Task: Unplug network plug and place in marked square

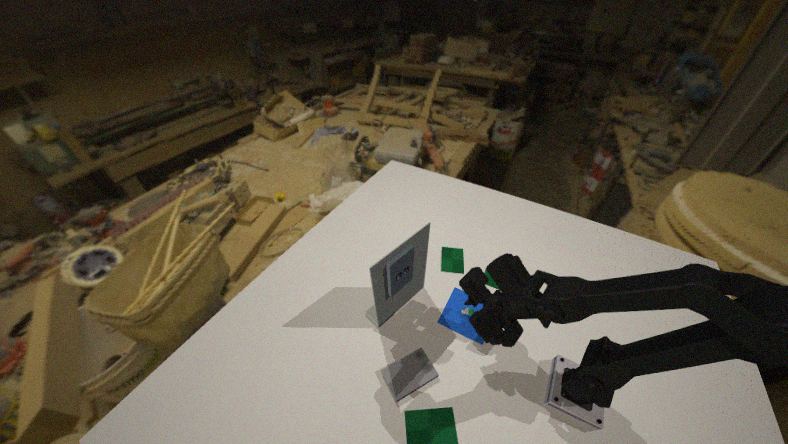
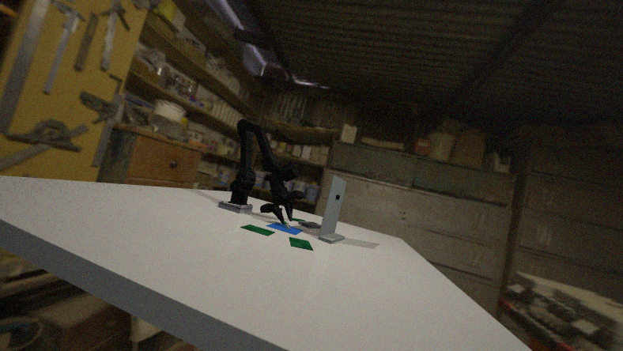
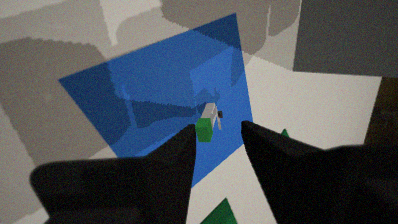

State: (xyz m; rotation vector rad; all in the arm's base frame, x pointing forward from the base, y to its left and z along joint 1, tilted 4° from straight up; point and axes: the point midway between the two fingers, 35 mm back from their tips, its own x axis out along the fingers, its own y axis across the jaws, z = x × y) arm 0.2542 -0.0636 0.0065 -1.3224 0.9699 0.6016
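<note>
Now: the green network plug 1 cm below my gripper tip. The rest, counted from my gripper tip: grey upright panel (16 cm ahead, 7 cm to the left, 9 cm above); blue square (2 cm below); flat grey plate (5 cm ahead, 21 cm to the left, 2 cm below).
</note>
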